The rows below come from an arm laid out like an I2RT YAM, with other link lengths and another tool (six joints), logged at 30 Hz.
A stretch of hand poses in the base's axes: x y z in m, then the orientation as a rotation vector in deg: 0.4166, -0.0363, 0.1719, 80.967, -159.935, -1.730; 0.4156, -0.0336, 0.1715, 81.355, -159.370, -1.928; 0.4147, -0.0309, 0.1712, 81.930, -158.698, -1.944; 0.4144, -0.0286, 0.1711, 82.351, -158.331, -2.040; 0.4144, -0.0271, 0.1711, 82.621, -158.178, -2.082; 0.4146, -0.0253, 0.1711, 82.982, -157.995, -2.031; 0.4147, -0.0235, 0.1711, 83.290, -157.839, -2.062; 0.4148, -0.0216, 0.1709, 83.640, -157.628, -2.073; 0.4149, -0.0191, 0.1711, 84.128, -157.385, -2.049; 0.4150, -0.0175, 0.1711, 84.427, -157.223, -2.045; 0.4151, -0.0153, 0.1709, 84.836, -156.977, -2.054; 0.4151, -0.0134, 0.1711, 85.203, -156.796, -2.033; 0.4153, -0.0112, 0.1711, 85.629, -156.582, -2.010; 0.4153, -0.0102, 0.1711, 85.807, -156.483, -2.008; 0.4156, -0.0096, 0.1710, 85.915, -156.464, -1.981; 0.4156, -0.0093, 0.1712, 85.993, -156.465, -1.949; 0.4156, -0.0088, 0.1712, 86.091, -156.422, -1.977; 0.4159, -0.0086, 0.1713, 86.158, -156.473, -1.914; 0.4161, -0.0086, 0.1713, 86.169, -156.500, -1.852; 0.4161, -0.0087, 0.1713, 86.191, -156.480, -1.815; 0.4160, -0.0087, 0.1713, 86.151, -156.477, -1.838
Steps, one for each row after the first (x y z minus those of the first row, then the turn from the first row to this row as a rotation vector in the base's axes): -0.0010, 0.0027, -0.0004, -0.028, 0.347, 0.387; -0.0019, 0.0054, -0.0007, -0.163, 0.648, 0.915; -0.0022, 0.0077, -0.0008, -0.163, 0.791, 1.264; -0.0022, 0.0092, -0.0008, -0.142, 0.812, 1.463; -0.0020, 0.0110, -0.0008, -0.166, 0.791, 1.723; -0.0019, 0.0128, -0.0008, -0.143, 0.794, 1.945; -0.0018, 0.0147, -0.0010, -0.145, 0.816, 2.207; -0.0017, 0.0172, -0.0008, -0.148, 0.794, 2.557; -0.0016, 0.0188, -0.0008, -0.149, 0.793, 2.775; -0.0015, 0.0210, -0.0010, -0.151, 0.814, 3.081; -0.0015, 0.0229, -0.0008, -0.153, 0.793, 3.344; -0.0013, 0.0251, -0.0008, -0.156, 0.770, 3.649; -0.0013, 0.0261, -0.0008, -0.157, 0.770, 3.780; -0.0010, 0.0267, -0.0009, -0.156, 0.731, 3.847; -0.0010, 0.0270, -0.0007, -0.157, 0.687, 3.890; -0.0010, 0.0275, -0.0007, -0.136, 0.686, 3.958; -0.0007, 0.0277, -0.0006, -0.138, 0.599, 3.980; -0.0005, 0.0277, -0.0006, -0.161, 0.556, 3.977; -0.0005, 0.0276, -0.0006, -0.185, 0.552, 3.996; -0.0006, 0.0276, -0.0006, -0.181, 0.578, 3.975
